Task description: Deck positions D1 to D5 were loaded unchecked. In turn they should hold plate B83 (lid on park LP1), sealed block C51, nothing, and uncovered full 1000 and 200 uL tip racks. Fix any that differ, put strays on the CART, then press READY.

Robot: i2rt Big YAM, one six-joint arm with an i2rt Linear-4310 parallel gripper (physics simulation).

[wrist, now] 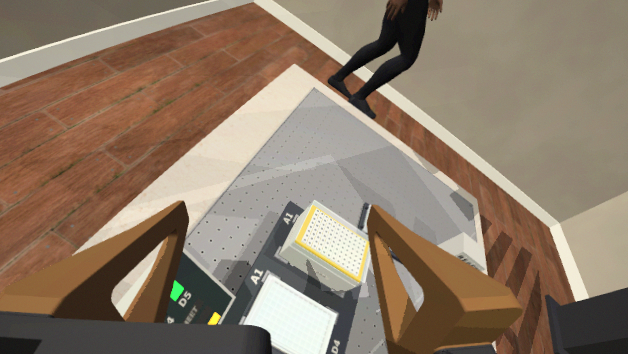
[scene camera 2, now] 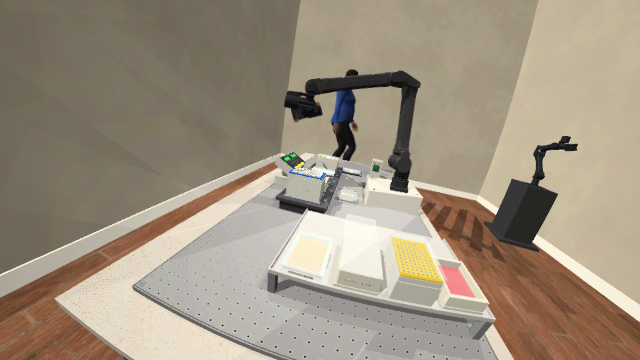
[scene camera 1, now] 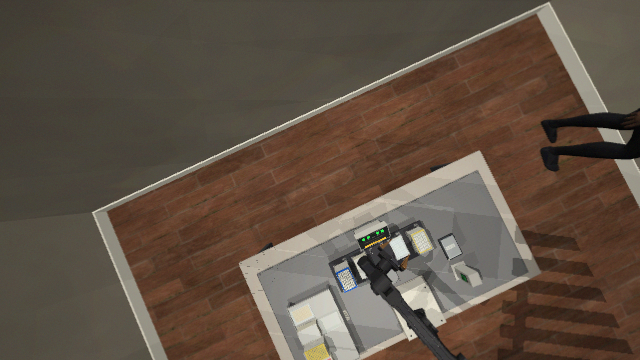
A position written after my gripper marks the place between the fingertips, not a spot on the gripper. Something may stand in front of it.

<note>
My gripper (wrist: 279, 212) is open, holding nothing. Also in view: a clear well plate (wrist: 286, 313), an READY button box (wrist: 461, 246) and a perforated table (scene camera 2: 221, 278).
The perforated table is seen too in the wrist view (wrist: 322, 152) and in scene camera 1 (scene camera 1: 464, 208).
</note>
